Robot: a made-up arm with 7 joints.
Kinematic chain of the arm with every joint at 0, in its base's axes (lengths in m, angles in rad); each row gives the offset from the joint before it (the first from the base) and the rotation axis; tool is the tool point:
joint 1: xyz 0 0 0.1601 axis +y
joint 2: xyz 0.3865 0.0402 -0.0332 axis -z
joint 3: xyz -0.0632 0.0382 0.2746 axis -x
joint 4: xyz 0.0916 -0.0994 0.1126 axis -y
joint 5: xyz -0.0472 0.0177 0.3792 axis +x
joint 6: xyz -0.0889 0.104 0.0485 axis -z
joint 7: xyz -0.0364 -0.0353 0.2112 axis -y
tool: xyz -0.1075 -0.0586 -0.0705
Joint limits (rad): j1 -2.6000..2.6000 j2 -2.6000..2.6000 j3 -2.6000..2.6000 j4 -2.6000..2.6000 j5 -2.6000..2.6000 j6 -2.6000..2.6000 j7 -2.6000..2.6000
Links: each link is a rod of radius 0.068 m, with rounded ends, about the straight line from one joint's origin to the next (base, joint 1, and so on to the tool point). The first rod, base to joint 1, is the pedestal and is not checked.
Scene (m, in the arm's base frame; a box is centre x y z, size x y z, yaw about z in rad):
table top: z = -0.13
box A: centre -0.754 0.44 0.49 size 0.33 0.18 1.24 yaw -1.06
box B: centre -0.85 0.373 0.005 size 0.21 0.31 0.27 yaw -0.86
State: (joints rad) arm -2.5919 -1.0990 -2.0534 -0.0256 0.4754 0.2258 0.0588
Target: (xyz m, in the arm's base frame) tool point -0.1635 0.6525 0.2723
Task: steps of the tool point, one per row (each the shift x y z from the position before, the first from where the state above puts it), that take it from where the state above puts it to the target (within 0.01 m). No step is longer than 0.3 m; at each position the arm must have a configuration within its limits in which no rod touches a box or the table.
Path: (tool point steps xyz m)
1: 0.0601 0.1446 0.2034
2: 0.1589 0.1779 0.1509
3: 0.2174 0.1897 0.0522
4: 0.2159 0.1789 -0.0617
5: -0.2088 0.1743 -0.0914
6: -0.1361 0.1346 -0.1964
7: -0.0280 0.0710 -0.2474
8: 0.0770 -0.0053 -0.2354

